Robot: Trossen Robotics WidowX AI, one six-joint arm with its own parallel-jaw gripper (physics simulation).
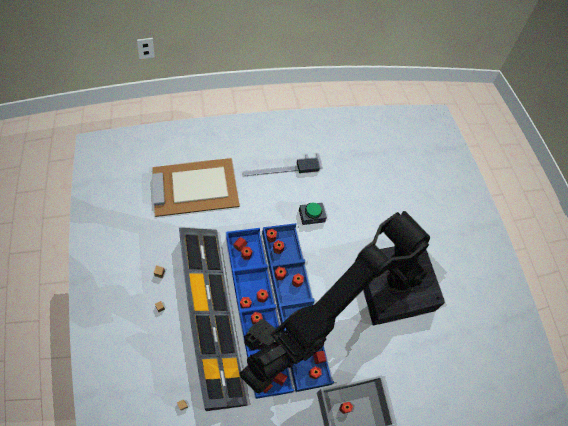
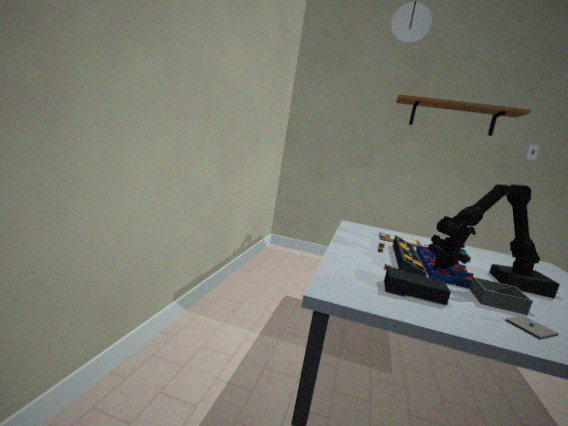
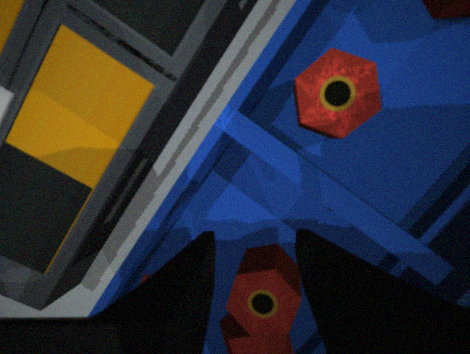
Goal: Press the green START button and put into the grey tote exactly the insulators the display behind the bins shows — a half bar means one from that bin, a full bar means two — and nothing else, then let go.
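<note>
The display (image 1: 199, 232) (image 3: 112, 177) has four rows of paired bars: second row left is full orange, both in the bottom row are half orange, the others dark. Blue bins (image 1: 251, 281) (image 3: 370, 165) in two columns hold red hexagonal insulators. My gripper (image 3: 255, 241) (image 2: 441, 266) is partly open and empty, over the bottom bin of the display-side column. An insulator (image 3: 263, 285) shows between and below the fingers, touching other red pieces. Another insulator (image 3: 337, 112) lies in the neighbouring bin. The grey tote (image 1: 386, 400) (image 2: 500, 301) holds one insulator (image 1: 346, 407). The green START button (image 1: 313, 209) stands beyond the bins.
A clipboard (image 1: 161, 209) and a caliper-like tool (image 1: 308, 165) lie beyond the bins. Small wooden cubes (image 1: 159, 271) lie beside the display. A black box (image 2: 416, 287) stands near the table edge, and a flat plate (image 2: 530, 327) lies by the tote. The arm hides some middle bins.
</note>
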